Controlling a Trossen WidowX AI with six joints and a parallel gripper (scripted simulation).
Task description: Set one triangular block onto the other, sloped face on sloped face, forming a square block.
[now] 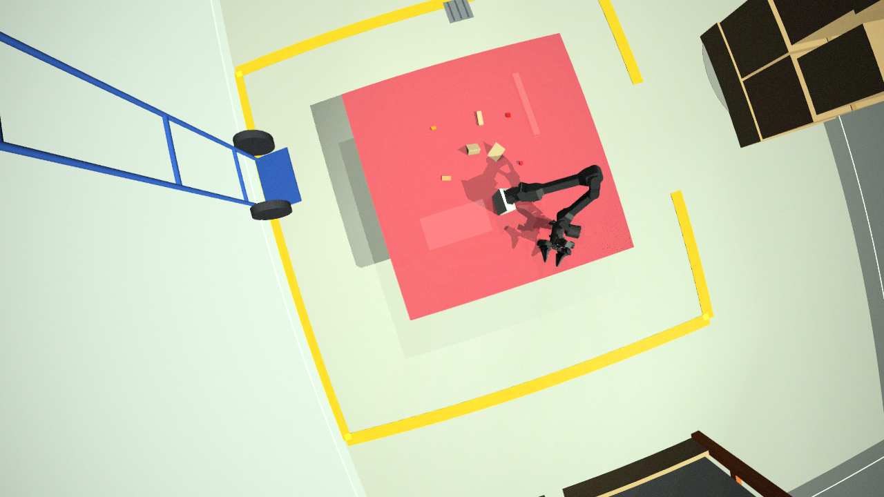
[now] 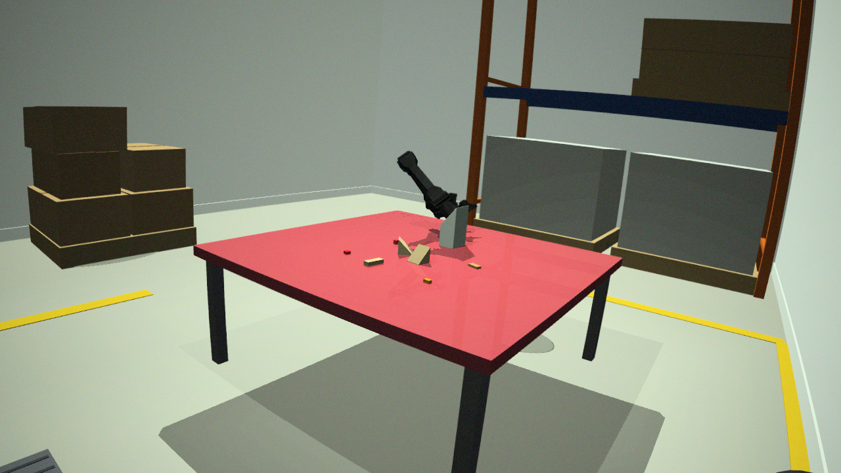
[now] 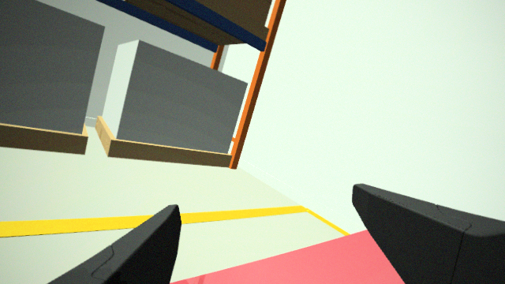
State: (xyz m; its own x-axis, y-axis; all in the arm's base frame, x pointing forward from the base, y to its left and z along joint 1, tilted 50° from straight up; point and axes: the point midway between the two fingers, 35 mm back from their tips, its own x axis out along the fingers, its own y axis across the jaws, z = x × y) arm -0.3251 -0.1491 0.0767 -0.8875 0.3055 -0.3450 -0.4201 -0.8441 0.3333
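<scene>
The tan bar is 83 cm ahead of my gripper tip, 15 cm to the left of it and 10 cm below it. Also, from my gripper tip: orange piece 84 cm ahead, 40 cm to the left, 11 cm below; small red cube 55 cm ahead, 10 cm below, 1 cm to the right; brown piece 55 cm ahead, 40 cm to the left, 11 cm below.
</scene>
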